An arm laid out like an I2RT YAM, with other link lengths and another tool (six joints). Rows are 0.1 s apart.
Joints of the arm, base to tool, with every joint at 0 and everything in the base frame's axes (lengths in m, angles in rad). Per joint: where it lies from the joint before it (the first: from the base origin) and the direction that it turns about. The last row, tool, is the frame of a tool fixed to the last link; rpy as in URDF.
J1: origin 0.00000 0.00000 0.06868 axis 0 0 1
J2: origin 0.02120 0.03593 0.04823 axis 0 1 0
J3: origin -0.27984 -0.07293 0.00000 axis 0 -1 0
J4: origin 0.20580 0.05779 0.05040 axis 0 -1 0
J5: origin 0.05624 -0.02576 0.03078 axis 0 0 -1
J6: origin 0.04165 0.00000 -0.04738 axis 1 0 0
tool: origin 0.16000 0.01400 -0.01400 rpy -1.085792 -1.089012 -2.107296
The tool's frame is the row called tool.
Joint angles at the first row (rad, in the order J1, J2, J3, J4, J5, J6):
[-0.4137, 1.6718, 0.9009, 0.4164, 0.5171, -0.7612]
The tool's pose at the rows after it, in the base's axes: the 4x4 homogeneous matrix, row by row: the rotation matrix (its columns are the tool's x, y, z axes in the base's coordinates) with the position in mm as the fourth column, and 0 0 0 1 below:
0.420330 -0.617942 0.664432 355.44; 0.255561 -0.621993 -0.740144 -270.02; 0.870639 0.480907 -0.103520 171.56; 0 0 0 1
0.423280 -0.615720 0.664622 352.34; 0.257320 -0.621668 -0.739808 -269.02; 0.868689 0.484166 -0.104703 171.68; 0 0 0 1
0.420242 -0.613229 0.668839 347.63; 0.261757 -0.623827 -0.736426 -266.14; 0.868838 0.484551 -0.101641 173.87; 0 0 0 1
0.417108 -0.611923 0.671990 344.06; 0.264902 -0.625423 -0.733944 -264.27; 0.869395 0.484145 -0.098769 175.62; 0 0 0 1
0.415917 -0.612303 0.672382 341.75; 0.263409 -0.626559 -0.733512 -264.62; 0.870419 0.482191 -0.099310 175.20; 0 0 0 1
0.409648 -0.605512 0.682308 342.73; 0.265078 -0.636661 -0.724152 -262.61; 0.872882 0.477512 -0.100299 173.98; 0 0 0 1
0.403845 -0.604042 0.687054 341.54; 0.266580 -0.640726 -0.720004 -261.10; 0.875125 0.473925 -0.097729 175.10; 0 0 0 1
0.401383 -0.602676 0.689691 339.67; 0.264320 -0.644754 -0.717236 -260.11; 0.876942 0.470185 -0.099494 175.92; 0 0 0 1
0.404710 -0.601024 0.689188 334.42; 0.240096 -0.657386 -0.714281 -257.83; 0.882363 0.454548 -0.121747 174.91; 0 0 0 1
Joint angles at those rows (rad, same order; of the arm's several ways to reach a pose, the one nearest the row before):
[-0.4137, 1.6661, 0.8905, 0.4149, 0.5171, -0.7677]
[-0.4145, 1.6551, 0.8795, 0.4141, 0.5167, -0.7715]
[-0.4145, 1.6303, 0.8597, 0.4137, 0.5121, -0.7753]
[-0.4156, 1.6115, 0.8452, 0.4137, 0.5075, -0.7780]
[-0.4213, 1.6050, 0.8368, 0.4160, 0.5011, -0.7780]
[-0.4225, 1.6024, 0.8288, 0.4225, 0.4858, -0.7780]
[-0.4236, 1.5917, 0.8208, 0.4236, 0.4782, -0.7776]
[-0.4267, 1.5806, 0.8166, 0.4156, 0.4705, -0.7754]
[-0.4347, 1.5585, 0.8196, 0.3660, 0.4549, -0.7540]

